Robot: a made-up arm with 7 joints.
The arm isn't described. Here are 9 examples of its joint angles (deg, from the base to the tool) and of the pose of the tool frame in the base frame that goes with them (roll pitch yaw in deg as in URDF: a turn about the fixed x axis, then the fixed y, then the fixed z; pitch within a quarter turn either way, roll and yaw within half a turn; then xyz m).
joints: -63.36 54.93 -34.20 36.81 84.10 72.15 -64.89
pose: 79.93 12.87 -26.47 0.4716 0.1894 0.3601
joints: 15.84 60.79 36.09 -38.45 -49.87 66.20 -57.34
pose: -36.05 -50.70 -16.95 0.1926 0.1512 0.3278
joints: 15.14 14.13 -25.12 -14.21 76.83 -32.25 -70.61
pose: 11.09 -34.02 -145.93 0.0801 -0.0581 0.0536
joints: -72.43 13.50 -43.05 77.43 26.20 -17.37 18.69
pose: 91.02 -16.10 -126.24 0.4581 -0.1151 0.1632
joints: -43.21 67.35 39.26 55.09 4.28 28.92 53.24
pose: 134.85 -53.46 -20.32 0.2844 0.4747 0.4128
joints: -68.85 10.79 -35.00 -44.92 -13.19 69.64 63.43
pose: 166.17 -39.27 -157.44 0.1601 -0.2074 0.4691
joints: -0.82 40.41 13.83 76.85 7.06 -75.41 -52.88
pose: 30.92 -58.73 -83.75 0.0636 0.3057 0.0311
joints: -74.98 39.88 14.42 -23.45 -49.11 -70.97 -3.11
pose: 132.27 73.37 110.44 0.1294 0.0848 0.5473
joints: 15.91 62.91 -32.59 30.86 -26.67 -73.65 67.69
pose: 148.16 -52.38 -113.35 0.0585 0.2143 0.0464
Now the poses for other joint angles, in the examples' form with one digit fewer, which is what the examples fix.
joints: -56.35 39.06 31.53 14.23 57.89 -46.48 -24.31
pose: 105.2 20.1 -125.1 0.355 0.191 0.437
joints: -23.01 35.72 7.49 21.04 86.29 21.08 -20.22
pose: 68.6 25.4 -72.5 0.355 0.242 0.142
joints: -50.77 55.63 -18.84 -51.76 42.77 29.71 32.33
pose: 170.5 27.0 -125.4 0.223 -0.067 0.442
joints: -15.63 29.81 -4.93 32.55 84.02 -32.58 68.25
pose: 116.7 11.3 -135.6 0.263 0.133 -0.001
